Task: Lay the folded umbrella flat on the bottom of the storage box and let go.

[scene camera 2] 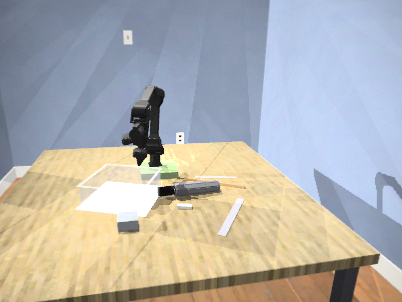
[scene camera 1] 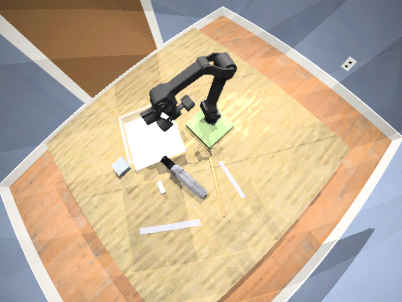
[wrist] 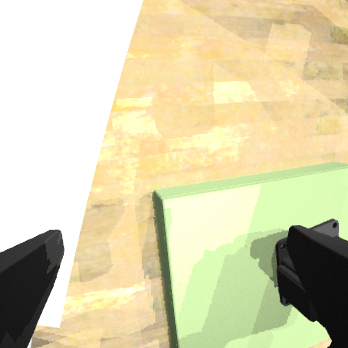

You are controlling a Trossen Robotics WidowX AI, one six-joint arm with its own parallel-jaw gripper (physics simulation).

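Places are measured from the arm's base along level axes (x ahead, y left, z up), in metres.
Pixels of known places: gripper, fingertip midpoint: [scene camera 2: 139, 160] [scene camera 1: 180, 117] [wrist: 176, 239]; arm's base, link origin: [scene camera 2: 155, 164] [scene camera 1: 212, 118].
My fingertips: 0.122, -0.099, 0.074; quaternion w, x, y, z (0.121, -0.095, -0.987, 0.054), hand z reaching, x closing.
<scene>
For each thing: its top centre in the pictures, then the offset to it from my fingertips, as dx, dy, dz.
- folded umbrella, top centre: [scene camera 2: 189, 182] [scene camera 1: 182, 175] +0.203, +0.185, -0.049
- storage box, top centre: [scene camera 2: 122, 176] [scene camera 1: 146, 129] +0.151, -0.094, -0.010
- grey-blue block, top centre: [scene camera 2: 127, 216] [scene camera 1: 119, 166] +0.380, -0.104, -0.071
- small white piece, top centre: [scene camera 2: 184, 204] [scene camera 1: 160, 187] +0.316, +0.130, -0.095
- thin wooden stick, top centre: [scene camera 2: 214, 181] [scene camera 1: 216, 184] +0.130, +0.332, -0.095
The folded umbrella [scene camera 1: 188, 181] [scene camera 2: 197, 188], grey with a black handle, lies on the table outside the storage box. Its handle end is close to the box's edge; whether they touch is unclear. The storage box [scene camera 1: 155, 145] [scene camera 2: 117, 199] has a white bottom and pale see-through walls; part of its white bottom fills the left of the wrist view [wrist: 45, 100]. My gripper [scene camera 1: 176, 114] [scene camera 2: 133, 149] [wrist: 176, 239] is open and empty, raised above the table near the box's side towards the arm's base, away from the umbrella. The umbrella does not show in the wrist view.
The arm stands on a green base [scene camera 1: 211, 139] [scene camera 2: 170, 173] [wrist: 215, 215]. A grey-blue block [scene camera 1: 121, 167] [scene camera 2: 128, 222], a small white piece [scene camera 1: 161, 188] [scene camera 2: 184, 206], two pale strips [scene camera 1: 170, 227] [scene camera 1: 232, 179] [scene camera 2: 231, 217] and a thin wooden stick [scene camera 1: 217, 190] lie around the box and umbrella.
</scene>
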